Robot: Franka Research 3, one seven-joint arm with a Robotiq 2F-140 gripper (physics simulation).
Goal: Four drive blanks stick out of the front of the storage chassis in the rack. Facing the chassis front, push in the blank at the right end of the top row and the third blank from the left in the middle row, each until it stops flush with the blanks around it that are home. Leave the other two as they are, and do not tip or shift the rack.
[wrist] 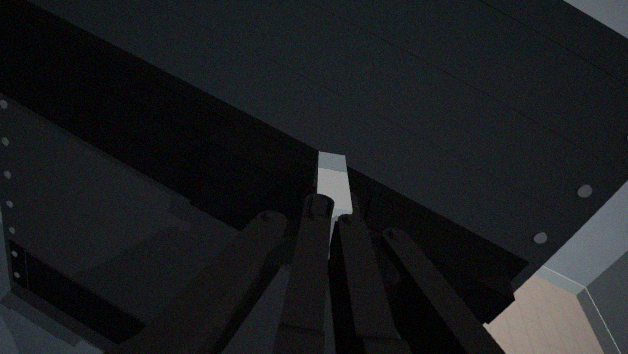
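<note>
My gripper (pixel 327 174) is shut and empty. Its pale fingertips show near the middle of the wrist view, and its dark linkage reaches down from them. The dark rack (pixel 425 115) fills most of the view and looks slanted. The fingertips overlap the lower edge of its broad seamed panel, where a black recessed band begins; contact cannot be told. The storage chassis and its drive blanks cannot be made out in the dark, and the fingers hide part of the recess.
Round pale bolt heads (pixel 584 191) (pixel 540 238) sit near the panel's right edge, and more run down the far left. A lower dark panel (pixel 110 200) lies left of the linkage. Tan floor (pixel 547 315) and a grey wall (pixel 587 245) show at the right.
</note>
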